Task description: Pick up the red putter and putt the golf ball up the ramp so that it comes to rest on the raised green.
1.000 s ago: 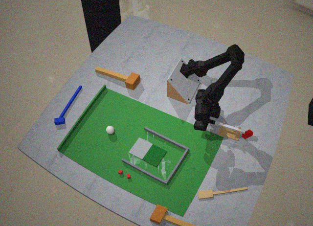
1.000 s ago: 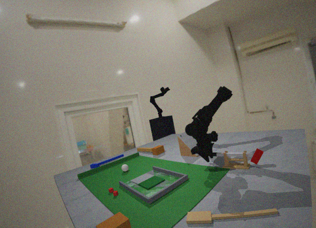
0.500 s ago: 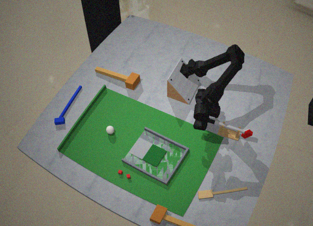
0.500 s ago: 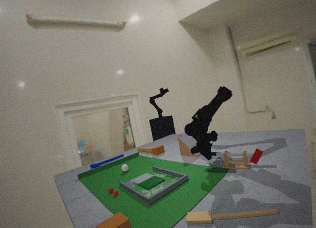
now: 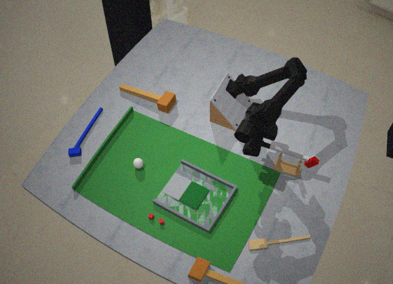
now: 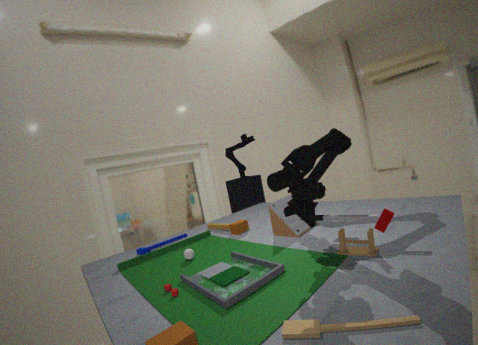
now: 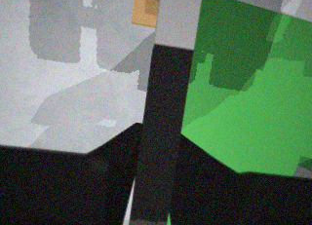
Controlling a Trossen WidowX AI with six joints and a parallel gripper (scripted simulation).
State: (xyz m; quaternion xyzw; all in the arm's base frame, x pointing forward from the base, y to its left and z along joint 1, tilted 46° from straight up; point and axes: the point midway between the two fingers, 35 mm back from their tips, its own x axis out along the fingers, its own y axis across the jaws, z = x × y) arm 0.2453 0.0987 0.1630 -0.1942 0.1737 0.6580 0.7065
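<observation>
The red putter is 11 cm to the left of my gripper tip and 2 cm above it. The rest, counted from my gripper tip: white golf ball: 20 cm ahead, 44 cm to the right, 6 cm below; blue putter: 14 cm ahead, 75 cm to the right, 7 cm below; wooden stand: 14 cm to the left, 5 cm below.
</observation>
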